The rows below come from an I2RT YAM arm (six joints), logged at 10 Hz.
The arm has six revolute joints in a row. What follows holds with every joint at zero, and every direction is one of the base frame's. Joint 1 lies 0.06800 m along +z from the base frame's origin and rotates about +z. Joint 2 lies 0.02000 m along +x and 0.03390 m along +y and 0.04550 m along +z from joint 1 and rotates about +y. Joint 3 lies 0.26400 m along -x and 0.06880 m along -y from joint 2 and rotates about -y. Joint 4 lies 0.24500 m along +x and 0.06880 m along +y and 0.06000 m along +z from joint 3 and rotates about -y. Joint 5 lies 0.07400 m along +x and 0.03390 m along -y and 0.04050 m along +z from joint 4 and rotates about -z. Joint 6 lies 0.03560 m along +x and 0.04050 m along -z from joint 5 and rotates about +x. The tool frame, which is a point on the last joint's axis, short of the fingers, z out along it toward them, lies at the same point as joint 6; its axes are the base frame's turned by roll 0.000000, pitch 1.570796 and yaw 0.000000 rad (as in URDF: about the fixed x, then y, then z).
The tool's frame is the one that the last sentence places.
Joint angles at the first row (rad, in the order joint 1, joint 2, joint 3, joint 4, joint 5, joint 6):
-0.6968, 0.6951, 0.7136, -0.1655, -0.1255, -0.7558
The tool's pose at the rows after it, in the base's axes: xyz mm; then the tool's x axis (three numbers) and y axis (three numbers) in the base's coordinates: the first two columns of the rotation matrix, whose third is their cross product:
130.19 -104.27 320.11 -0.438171 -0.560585 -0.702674 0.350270 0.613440 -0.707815
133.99 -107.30 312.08 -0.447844 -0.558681 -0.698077 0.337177 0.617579 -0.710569
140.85 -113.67 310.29 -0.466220 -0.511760 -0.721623 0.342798 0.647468 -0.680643
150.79 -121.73 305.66 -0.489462 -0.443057 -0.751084 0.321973 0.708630 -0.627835
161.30 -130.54 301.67 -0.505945 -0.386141 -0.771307 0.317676 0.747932 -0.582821
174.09 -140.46 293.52 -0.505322 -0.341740 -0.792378 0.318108 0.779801 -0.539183
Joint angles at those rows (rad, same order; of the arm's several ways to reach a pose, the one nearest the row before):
-0.6979, 0.6577, 0.6300, -0.0452, -0.1059, -0.7968
-0.6976, 0.6763, 0.6076, -0.0201, -0.1079, -0.8039
-0.6968, 0.7264, 0.6268, -0.0277, -0.0904, -0.7677
-0.6975, 0.7982, 0.6595, -0.0680, -0.0998, -0.7171
-0.6978, 0.8707, 0.6876, -0.0769, -0.1018, -0.6741
-0.6968, 0.9511, 0.6971, -0.0373, -0.1128, -0.6312

